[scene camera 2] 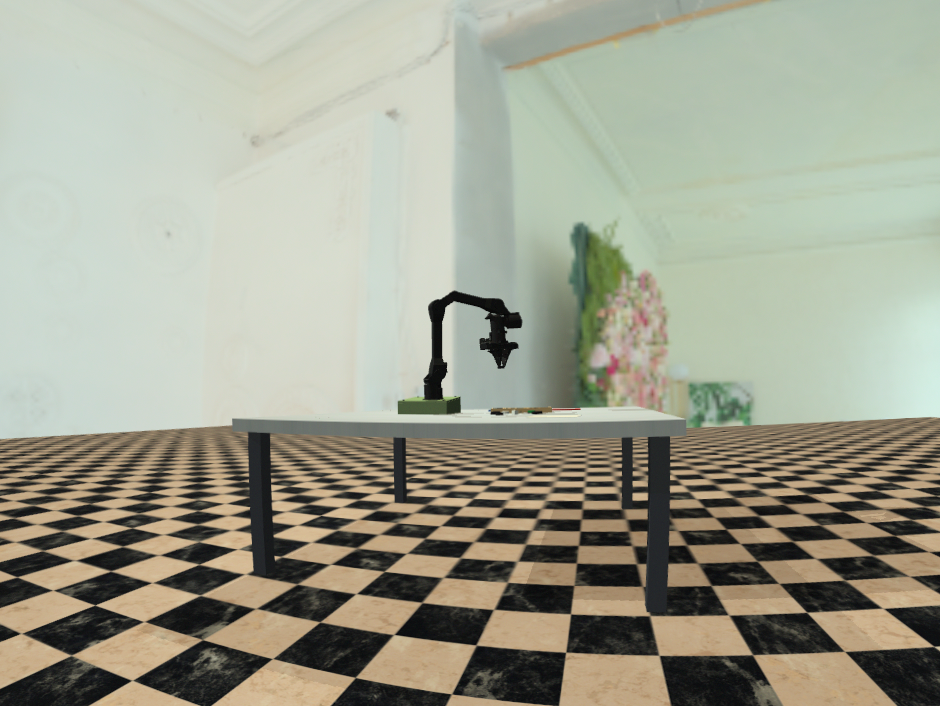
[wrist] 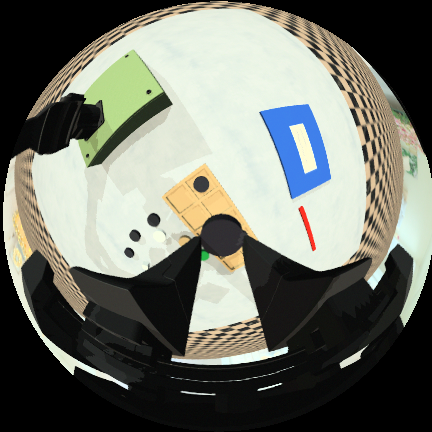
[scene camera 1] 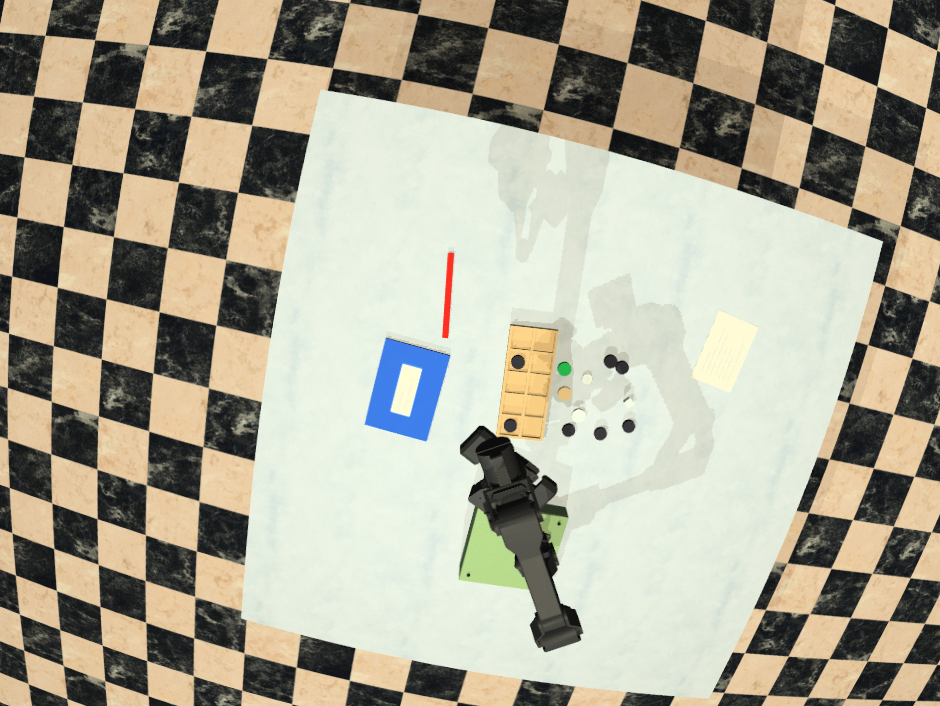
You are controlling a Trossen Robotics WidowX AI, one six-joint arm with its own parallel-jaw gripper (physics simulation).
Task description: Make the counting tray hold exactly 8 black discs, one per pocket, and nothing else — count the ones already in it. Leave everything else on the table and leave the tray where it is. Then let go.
Observation:
I see my gripper (scene camera 1: 508, 448) and a tan counting tray (scene camera 1: 525, 393).
The tan counting tray shows as well in the wrist view (wrist: 192, 207). My gripper also shows in scene camera 2 (scene camera 2: 501, 366) and in the wrist view (wrist: 221, 241).

